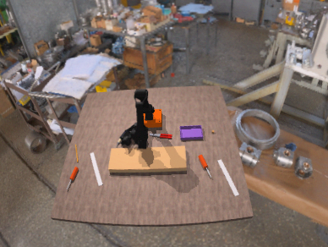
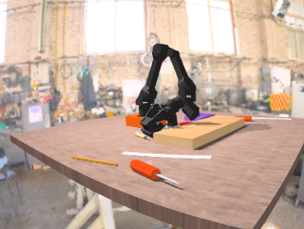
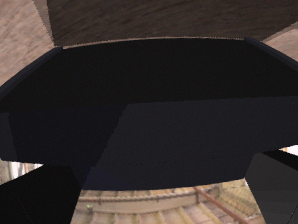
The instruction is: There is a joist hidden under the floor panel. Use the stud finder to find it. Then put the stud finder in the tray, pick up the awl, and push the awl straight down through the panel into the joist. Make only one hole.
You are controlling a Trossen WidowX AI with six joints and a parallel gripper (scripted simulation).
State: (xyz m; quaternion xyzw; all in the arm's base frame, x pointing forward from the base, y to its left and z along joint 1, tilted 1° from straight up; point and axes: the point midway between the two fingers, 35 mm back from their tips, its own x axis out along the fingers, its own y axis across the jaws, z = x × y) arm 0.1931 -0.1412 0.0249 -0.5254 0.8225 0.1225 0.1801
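My gripper tip is 1 cm to the right of the black stud finder, 1 cm past it and 1 cm above it. The rest, counted from my gripper tip: purple tray 49 cm to the left, 5 cm below, 5 cm behind; awl 6 cm below, 5 cm to the right, 3 cm ahead; yellow pencil 38 cm to the right, 14 cm ahead, 6 cm below.
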